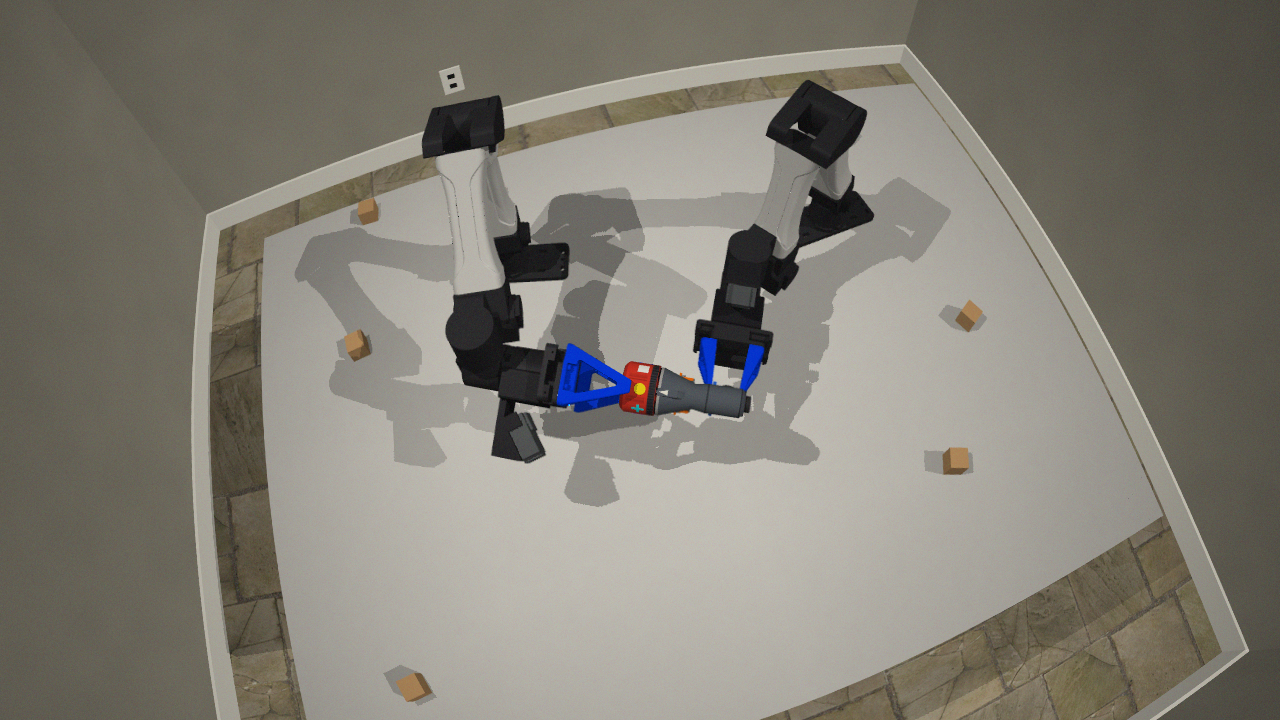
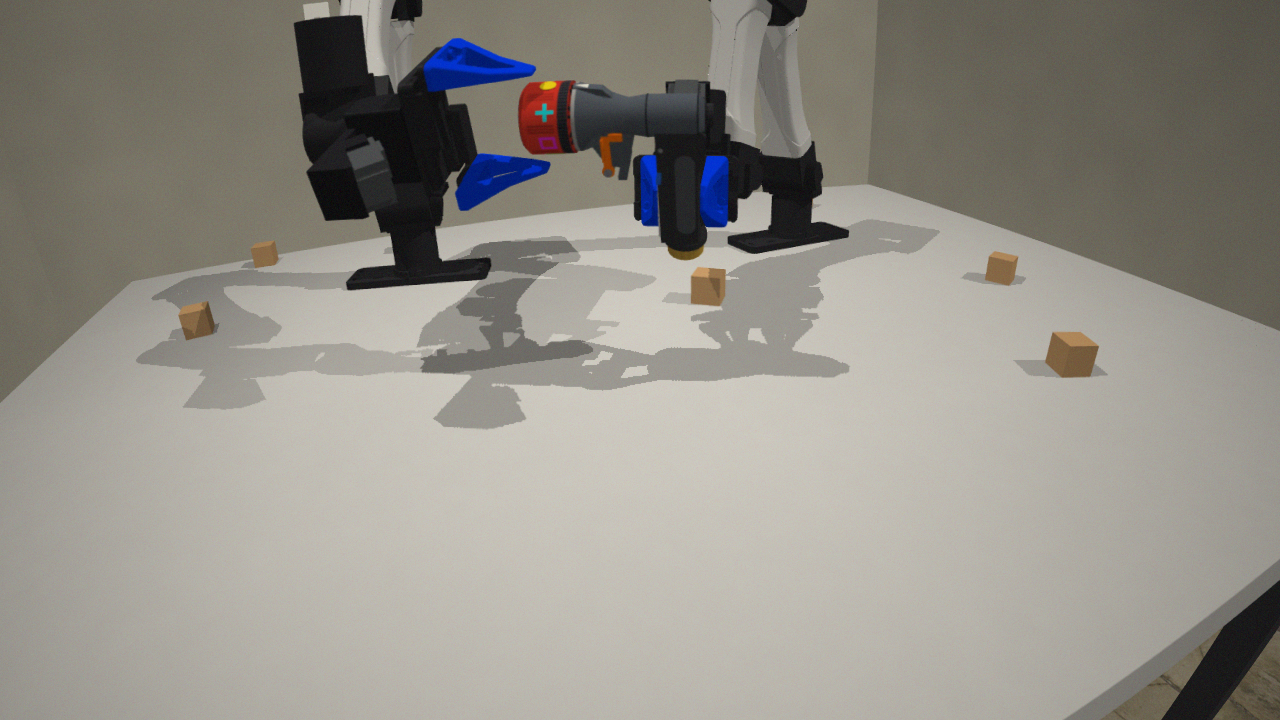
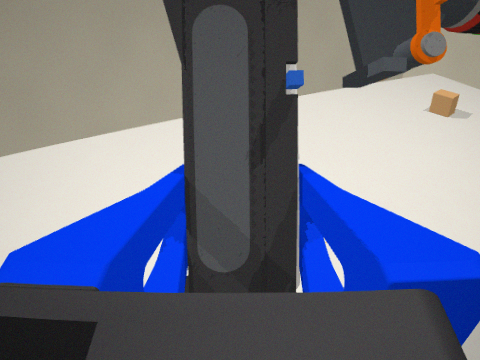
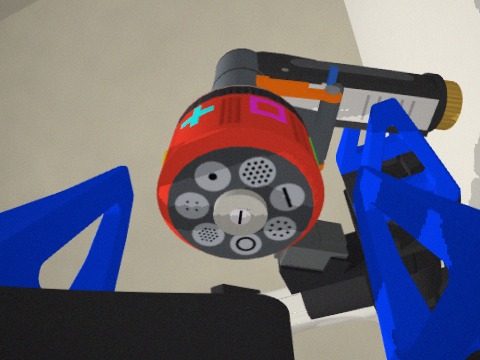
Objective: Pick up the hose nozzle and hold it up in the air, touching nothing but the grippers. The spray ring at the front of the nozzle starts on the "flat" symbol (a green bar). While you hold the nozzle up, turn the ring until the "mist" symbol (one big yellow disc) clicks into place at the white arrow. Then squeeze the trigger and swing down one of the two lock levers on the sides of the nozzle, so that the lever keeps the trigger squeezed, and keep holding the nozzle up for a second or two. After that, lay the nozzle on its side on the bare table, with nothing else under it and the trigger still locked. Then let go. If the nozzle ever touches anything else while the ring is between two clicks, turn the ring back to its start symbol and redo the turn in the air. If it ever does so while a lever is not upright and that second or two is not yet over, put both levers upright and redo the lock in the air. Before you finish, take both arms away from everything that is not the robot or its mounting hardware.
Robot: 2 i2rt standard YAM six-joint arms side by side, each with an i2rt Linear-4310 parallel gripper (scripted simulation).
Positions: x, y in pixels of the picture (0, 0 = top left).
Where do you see a hose nozzle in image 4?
At 240, 66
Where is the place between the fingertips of my left gripper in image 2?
678, 203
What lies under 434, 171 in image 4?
My left gripper.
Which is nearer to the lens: the hose nozzle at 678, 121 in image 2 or the cube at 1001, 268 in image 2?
The hose nozzle.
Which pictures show the hose nozzle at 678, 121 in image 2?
Image 1, image 2, image 3 and image 4: all of them.
